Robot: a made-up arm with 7 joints. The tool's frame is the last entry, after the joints. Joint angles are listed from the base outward.
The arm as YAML. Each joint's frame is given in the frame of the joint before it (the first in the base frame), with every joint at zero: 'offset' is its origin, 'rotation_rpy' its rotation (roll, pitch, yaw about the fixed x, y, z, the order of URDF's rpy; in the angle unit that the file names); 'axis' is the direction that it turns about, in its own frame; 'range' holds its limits. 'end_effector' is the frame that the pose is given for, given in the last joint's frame.
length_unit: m
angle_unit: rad
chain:
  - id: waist
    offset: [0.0, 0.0, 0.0]
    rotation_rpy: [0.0, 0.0, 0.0]
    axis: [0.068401, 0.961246, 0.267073]
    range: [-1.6, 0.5]
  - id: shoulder
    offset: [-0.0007, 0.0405, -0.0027]
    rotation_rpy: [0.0, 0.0, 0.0]
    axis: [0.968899, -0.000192, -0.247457]
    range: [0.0, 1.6]
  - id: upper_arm
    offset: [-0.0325, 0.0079, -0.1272]
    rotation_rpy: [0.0, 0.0, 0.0]
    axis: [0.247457, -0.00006, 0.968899]
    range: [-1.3, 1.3]
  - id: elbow
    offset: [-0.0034, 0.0, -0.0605]
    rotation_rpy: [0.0, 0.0, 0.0]
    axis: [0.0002, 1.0, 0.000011]
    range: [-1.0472, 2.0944]
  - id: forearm
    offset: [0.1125, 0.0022, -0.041]
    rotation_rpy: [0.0, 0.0, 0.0]
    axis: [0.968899, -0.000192, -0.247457]
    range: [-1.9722, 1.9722]
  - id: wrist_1
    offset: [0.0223, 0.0, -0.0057]
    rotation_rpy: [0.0, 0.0, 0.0]
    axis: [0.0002, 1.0, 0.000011]
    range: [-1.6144, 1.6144]
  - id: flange
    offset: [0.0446, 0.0, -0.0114]
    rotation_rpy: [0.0, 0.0, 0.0]
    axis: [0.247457, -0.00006, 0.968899]
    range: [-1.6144, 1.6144]
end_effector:
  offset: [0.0, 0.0, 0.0]
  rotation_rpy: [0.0, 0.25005, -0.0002]
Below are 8 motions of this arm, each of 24 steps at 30 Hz.
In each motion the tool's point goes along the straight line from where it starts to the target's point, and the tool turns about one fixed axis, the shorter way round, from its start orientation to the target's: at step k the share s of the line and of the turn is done. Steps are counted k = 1, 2, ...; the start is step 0. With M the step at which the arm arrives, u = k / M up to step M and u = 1 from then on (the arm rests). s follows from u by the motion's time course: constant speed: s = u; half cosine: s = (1 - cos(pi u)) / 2; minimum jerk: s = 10 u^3 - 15 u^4 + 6 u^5.
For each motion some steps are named. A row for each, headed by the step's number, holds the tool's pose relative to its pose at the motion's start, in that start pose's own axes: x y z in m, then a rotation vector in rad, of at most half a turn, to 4 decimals.
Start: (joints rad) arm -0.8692 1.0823 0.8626 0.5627 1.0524 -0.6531 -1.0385
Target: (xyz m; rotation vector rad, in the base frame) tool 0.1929 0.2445 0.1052 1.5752 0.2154 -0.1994
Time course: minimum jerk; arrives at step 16
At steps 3, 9, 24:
3: -0.0016 0.0024 0.0028 -0.0010 -0.0111 0.0019
9: -0.0199 0.0302 0.0349 -0.0132 -0.1396 0.0235
24: -0.0323 0.0490 0.0567 -0.0214 -0.2267 0.0382

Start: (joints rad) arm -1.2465 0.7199 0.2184 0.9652 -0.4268 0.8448 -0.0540
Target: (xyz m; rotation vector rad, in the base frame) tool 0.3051 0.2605 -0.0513 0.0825 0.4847 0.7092
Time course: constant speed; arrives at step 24
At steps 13, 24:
13: -0.0110 0.0328 0.0059 0.0840 -0.1030 0.2812
24: -0.0203 0.0606 0.0108 0.1551 -0.1902 0.5191

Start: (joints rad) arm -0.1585 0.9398 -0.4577 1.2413 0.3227 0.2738 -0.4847
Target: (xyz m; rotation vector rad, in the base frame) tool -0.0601 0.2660 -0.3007 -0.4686 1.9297 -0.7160
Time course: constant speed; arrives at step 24
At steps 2, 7, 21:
2: 0.0030 -0.0110 0.0006 -0.0193 -0.0316 -0.1022
7: 0.0106 -0.0383 0.0022 -0.0677 -0.1107 -0.3577
21: 0.0319 -0.1150 0.0065 -0.2030 -0.3322 -1.0731

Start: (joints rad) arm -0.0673 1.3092 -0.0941 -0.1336 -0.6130 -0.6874 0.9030
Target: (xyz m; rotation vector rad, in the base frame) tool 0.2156 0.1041 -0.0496 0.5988 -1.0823 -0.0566
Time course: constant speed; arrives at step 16
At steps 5, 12, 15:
5: 0.0045 -0.0277 0.0086 0.0238 -0.1619 -0.1304
12: 0.0107 -0.0664 0.0207 0.0572 -0.3886 -0.3130
15: 0.0134 -0.0830 0.0259 0.0715 -0.4857 -0.3912

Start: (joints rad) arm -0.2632 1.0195 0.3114 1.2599 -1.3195 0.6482 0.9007
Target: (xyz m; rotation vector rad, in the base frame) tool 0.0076 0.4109 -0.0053 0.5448 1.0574 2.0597
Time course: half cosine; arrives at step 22
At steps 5, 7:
5: -0.0080 0.0195 0.0159 0.0157 -0.0751 0.0668
7: -0.0151 0.0366 0.0299 0.0295 -0.1412 0.1255

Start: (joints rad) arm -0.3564 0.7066 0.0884 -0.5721 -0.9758 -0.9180 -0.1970
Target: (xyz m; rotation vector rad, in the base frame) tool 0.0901 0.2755 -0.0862 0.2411 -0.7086 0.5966
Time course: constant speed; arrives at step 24
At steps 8, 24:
8: -0.0266 0.0289 0.0444 0.3474 0.2400 0.1962
24: -0.0799 0.0866 0.1331 1.0423 0.7199 0.5887

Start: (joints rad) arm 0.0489 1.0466 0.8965 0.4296 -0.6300 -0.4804 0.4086
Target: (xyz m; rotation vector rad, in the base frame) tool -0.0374 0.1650 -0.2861 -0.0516 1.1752 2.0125
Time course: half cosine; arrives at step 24
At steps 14, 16, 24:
14: -0.2109 0.0406 -0.0266 0.5918 0.9419 0.4658
16: -0.2513 0.0484 -0.0317 0.7052 1.1224 0.5550
24: -0.3350 0.0646 -0.0422 0.9403 1.4965 0.7400

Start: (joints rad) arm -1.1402 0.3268 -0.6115 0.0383 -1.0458 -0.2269 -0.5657
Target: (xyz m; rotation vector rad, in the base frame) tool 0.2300 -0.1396 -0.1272 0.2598 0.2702 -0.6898
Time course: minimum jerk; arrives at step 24
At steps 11, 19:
11: -0.0008 -0.0280 -0.0500 0.0521 0.4547 0.3360
19: -0.0017 -0.0621 -0.1107 0.1155 1.0075 0.7445

